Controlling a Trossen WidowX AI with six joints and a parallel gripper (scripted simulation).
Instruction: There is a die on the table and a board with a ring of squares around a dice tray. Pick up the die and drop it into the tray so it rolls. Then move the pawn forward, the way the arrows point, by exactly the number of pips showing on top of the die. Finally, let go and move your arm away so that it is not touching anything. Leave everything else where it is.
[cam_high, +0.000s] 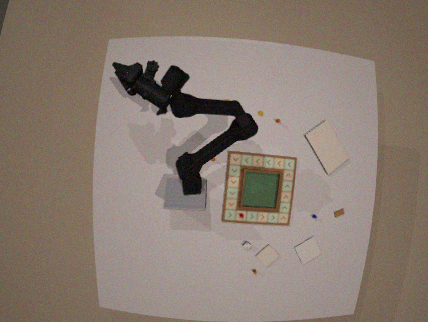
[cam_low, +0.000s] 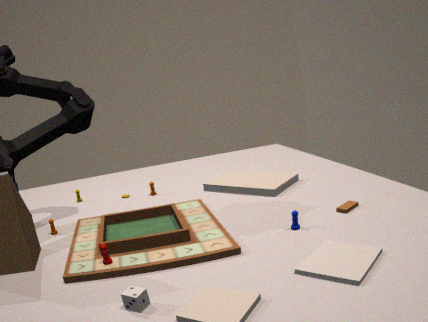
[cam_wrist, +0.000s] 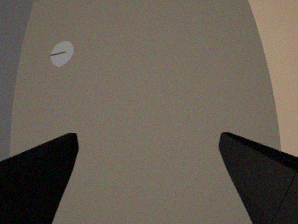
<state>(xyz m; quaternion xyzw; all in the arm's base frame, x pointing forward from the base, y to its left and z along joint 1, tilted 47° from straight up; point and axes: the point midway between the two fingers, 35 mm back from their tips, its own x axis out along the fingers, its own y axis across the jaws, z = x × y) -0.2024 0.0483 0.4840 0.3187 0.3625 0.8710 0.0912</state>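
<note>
Now: gripper tip 39 cm short of the white die, 68 cm to the left of it and 42 cm above it. From my gripper tip the other things lie so: green tray 46 cm ahead, 45 cm to the right, 42 cm below; red pawn 37 cm ahead, 54 cm to the right, 40 cm below; blue pawn 69 cm ahead, 59 cm to the right, 42 cm below.
</note>
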